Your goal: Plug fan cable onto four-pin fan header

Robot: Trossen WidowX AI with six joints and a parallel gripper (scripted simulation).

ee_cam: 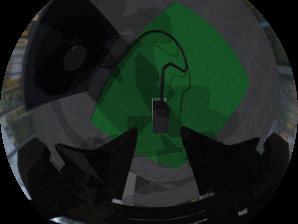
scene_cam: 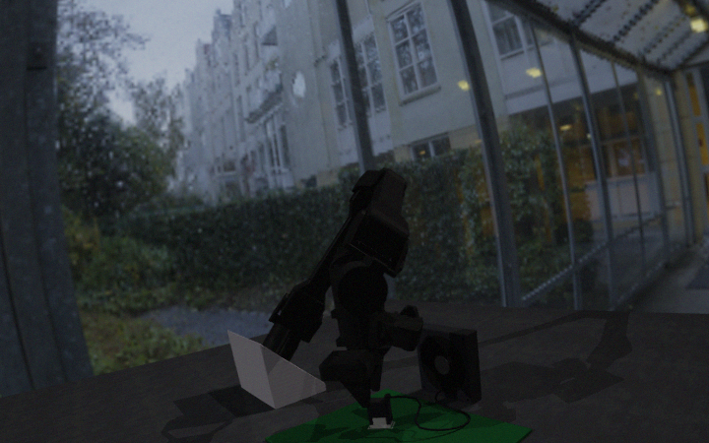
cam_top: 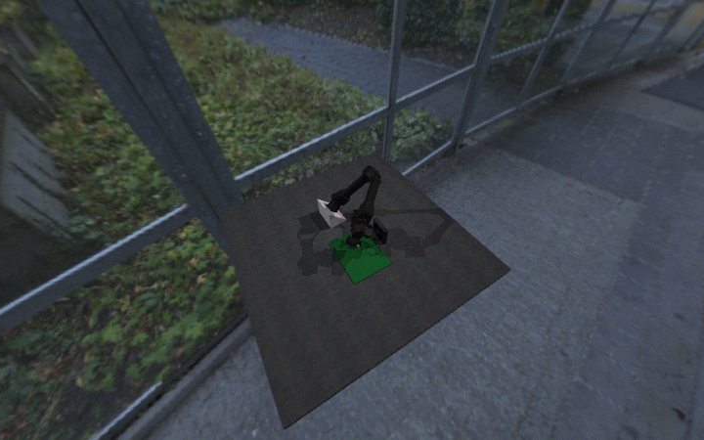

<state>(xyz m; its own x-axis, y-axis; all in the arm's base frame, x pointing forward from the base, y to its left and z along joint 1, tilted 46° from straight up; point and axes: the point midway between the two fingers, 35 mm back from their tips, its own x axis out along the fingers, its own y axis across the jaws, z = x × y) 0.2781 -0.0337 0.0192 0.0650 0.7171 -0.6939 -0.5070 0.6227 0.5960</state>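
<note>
Now: the dark plug 10 mm ahead of my gripper tip and 20 mm below it. The rest, counted from my gripper tip: green board (50 mm ahead, 30 mm to the right, 60 mm below); black fan (30 mm ahead, 140 mm to the left, 10 mm above); header (10 mm ahead, 50 mm below).
</note>
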